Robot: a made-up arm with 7 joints.
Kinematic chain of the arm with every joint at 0, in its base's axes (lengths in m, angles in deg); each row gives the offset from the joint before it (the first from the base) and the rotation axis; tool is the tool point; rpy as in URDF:
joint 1: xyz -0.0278 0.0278 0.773 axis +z
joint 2: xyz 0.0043 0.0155 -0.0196 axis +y
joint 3: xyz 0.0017 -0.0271 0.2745 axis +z
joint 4: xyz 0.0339 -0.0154 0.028 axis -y
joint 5: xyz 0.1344 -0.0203 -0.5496 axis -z
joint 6: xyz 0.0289 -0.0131 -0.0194 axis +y
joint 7: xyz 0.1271 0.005 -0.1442 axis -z
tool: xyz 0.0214 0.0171 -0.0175 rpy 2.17 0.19 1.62
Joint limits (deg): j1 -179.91..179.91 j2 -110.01..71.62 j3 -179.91..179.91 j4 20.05..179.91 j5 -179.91..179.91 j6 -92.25..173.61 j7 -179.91..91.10
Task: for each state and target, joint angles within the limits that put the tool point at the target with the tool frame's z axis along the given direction. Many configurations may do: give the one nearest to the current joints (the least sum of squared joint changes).
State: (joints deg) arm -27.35 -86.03 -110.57 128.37 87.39 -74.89 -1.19
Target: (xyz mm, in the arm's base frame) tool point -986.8 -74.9 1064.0 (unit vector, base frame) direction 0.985 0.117 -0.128
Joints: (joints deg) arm -9.13 -57.86 -98.20 133.24 44.62 -33.33 0.03
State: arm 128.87 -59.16 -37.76 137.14 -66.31 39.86 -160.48
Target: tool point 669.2 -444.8 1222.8 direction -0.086 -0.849 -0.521
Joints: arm 131.80 -77.32 -15.58 153.23 -23.73 92.75 -173.47
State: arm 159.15 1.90 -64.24 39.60 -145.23 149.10 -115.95
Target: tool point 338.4 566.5 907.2 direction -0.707 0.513 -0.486
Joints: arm 155.20 -23.45 -78.99 55.11 -129.98 130.92 -113.64
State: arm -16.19 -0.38 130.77 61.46 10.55 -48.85 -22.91
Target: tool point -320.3 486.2 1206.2 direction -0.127 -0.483 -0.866
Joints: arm -8.05 -3.78 139.70 73.64 28.81 -92.17 -23.63
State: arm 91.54 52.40 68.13 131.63 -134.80 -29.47 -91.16
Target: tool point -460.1 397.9 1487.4 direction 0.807 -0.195 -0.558
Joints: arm 73.57 26.55 93.34 132.82 -133.05 -21.12 -83.88
